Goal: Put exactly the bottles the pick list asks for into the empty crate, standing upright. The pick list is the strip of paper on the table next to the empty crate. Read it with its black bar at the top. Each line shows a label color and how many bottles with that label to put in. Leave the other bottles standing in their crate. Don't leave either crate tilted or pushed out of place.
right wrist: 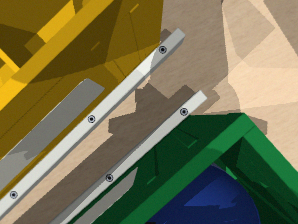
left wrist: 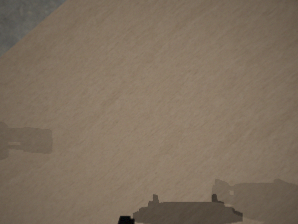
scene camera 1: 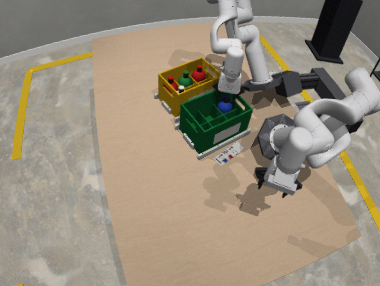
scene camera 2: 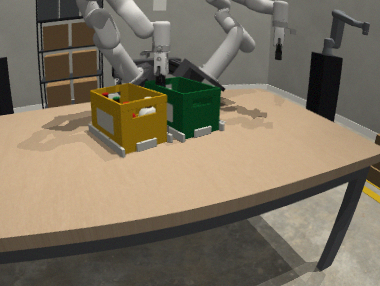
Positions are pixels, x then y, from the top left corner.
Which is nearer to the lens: the yellow crate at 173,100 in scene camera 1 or the green crate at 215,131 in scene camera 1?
The green crate.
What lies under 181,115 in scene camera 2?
A green crate.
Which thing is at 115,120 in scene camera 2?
A yellow crate.
